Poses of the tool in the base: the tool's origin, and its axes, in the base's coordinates. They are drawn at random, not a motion.
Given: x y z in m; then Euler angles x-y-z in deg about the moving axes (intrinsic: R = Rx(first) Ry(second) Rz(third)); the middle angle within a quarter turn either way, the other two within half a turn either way.
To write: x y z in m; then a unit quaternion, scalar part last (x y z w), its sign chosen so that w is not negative. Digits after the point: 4 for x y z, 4 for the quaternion.
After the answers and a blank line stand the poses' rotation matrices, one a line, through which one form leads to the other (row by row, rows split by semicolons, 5 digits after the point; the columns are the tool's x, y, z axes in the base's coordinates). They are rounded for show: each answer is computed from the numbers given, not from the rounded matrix.
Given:
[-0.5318, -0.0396, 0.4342, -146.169, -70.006, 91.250]
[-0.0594, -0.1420, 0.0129, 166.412, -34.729, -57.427]
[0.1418, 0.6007, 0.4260, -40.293, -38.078, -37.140]
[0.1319, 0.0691, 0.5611, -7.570, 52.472, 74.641]
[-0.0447, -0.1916, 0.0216, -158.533, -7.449, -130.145]
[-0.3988, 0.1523, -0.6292, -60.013, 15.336, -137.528]
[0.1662, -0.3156, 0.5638, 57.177, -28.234, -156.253]
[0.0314, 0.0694, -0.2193, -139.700, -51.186, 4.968]
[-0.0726, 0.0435, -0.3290, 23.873, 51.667, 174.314]
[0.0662, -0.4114, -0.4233, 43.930, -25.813, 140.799]
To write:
[-0.5318, -0.0396, 0.4342, 0.6674, -0.4434, -0.5542, 0.2256]
[-0.0594, -0.1420, 0.0129, -0.8481, -0.4243, 0.3142, 0.0434]
[0.1418, 0.6007, 0.4260, -0.2111, -0.3940, -0.1761, 0.8770]
[0.1319, 0.0691, 0.5611, 0.2203, 0.3867, 0.5194, 0.7295]
[-0.0447, -0.1916, 0.0216, -0.4023, -0.8942, -0.1416, 0.1362]
[-0.3988, 0.1523, -0.6292, -0.2872, -0.4201, -0.8241, 0.2487]
[0.1662, -0.3156, 0.5638, 0.3051, 0.4101, -0.8574, 0.0610]
[0.0314, 0.0694, -0.2193, -0.8523, -0.1120, 0.4186, 0.2928]
[-0.0726, 0.0435, -0.3290, -0.4350, 0.1648, -0.8840, 0.0463]
[0.0662, -0.4114, -0.4233, -0.0728, -0.4130, 0.8236, 0.3820]

-0.00746 -0.34184 -0.93973; -0.84190 -0.50494 0.19036; -0.53958 0.79258 -0.28403
0.44247 0.69258 -0.56970; 0.74706 -0.63610 -0.19309; -0.49611 -0.34016 -0.79885
0.62750 0.47527 -0.61673; -0.14258 0.84884 0.50906; 0.76545 -0.23150 0.60041
0.16134 -0.58739 0.79306; 0.92821 0.36330 0.08025; -0.33526 0.72317 0.60384
-0.63928 0.75796 -0.12964; 0.68080 0.63627 0.36288; 0.35754 0.14372 -0.92277
-0.71134 0.65119 0.26448; -0.16851 -0.52334 0.83530; 0.68235 0.54961 0.48201
-0.80643 0.35479 -0.47307; 0.14561 -0.65624 -0.74037; -0.57312 -0.66594 0.47755
0.62444 -0.05428 -0.77918; 0.43603 -0.80345 0.40540; -0.64804 -0.59290 -0.47804
-0.61718 -0.06145 0.78442; -0.22530 -0.94140 -0.25101; 0.75388 -0.33165 0.56717
-0.69761 -0.56898 -0.43544; 0.68929 -0.36716 -0.62455; 0.19548 -0.73584 0.64833

